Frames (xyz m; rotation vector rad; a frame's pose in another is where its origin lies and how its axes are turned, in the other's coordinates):
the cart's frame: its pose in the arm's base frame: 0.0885 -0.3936 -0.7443 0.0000 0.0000 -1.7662
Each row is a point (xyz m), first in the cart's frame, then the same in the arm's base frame.
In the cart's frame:
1: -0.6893 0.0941 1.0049
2: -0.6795 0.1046 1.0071
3: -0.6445 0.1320 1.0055
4: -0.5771 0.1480 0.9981
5: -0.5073 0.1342 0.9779
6: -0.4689 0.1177 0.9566
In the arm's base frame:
1: 0.3146 0.2643 0.2606
2: 0.3230 0.2527 0.2628
3: 0.3431 0.2130 0.2612
4: 0.3457 0.1438 0.2538
5: 0.3186 0.0780 0.2336
6: 0.2950 0.0435 0.2123

